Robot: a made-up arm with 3 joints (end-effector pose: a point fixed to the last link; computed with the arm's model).
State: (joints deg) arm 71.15 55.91 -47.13
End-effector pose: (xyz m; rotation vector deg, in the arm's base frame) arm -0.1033 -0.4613 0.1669 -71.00 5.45 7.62
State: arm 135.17 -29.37 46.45
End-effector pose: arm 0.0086 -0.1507 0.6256 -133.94 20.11 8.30
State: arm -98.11 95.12 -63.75
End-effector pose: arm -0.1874 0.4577 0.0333 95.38 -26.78 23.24
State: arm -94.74 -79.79 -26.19
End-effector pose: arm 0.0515 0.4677 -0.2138 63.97 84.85 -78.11
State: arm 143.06 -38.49 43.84
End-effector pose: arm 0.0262 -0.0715 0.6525 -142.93 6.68 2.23
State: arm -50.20 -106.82 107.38
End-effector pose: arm -0.0168 0.1141 -0.3806 50.20 -0.25 0.52
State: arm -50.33 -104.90 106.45
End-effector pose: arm -0.0150 0.1167 -0.3787 50.33 -0.68 1.45
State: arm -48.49 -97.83 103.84
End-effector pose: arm -0.0099 0.1052 -0.3755 48.44 -2.54 5.65
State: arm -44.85 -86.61 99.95
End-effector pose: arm -0.0044 0.0820 -0.3700 44.64 -5.22 12.65
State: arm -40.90 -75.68 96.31
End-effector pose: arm -0.0023 0.0577 -0.3635 40.45 -7.36 19.74
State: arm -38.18 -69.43 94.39
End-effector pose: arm -0.0027 0.0405 -0.3596 37.57 -8.31 24.02
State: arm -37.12 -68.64 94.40
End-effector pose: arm -0.0031 0.0318 -0.3595 36.48 -8.34 24.85
